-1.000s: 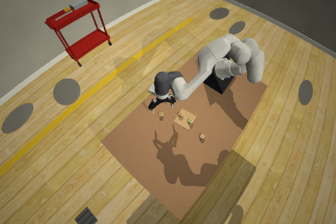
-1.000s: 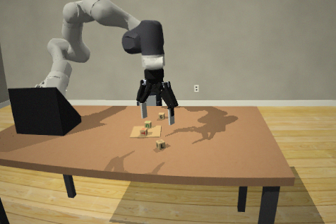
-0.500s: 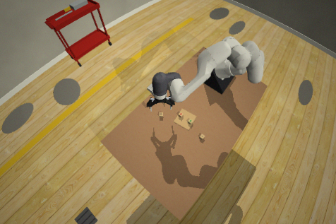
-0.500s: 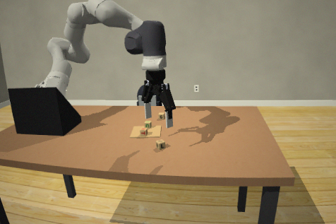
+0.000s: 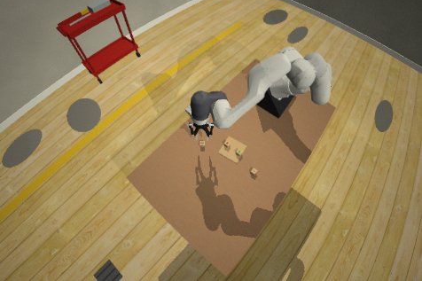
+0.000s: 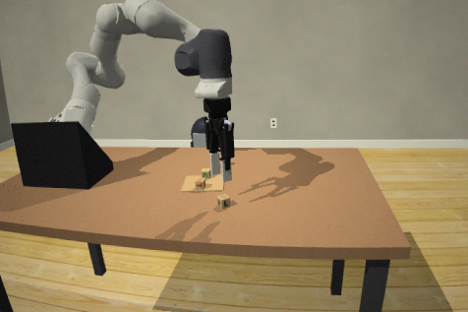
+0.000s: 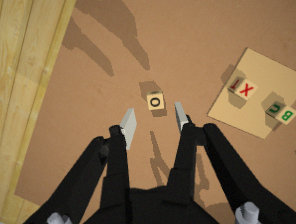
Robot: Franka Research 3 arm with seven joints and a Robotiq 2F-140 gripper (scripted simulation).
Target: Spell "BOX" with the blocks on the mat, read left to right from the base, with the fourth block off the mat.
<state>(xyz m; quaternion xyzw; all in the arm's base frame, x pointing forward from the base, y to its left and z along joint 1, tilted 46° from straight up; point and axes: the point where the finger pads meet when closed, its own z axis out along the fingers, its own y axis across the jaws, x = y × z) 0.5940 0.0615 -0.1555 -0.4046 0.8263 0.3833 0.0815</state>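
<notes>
My gripper is now 11 cm above the O block. Round my hand: tan mat (12 cm behind, 15 cm to the left, 12 cm below).
</notes>
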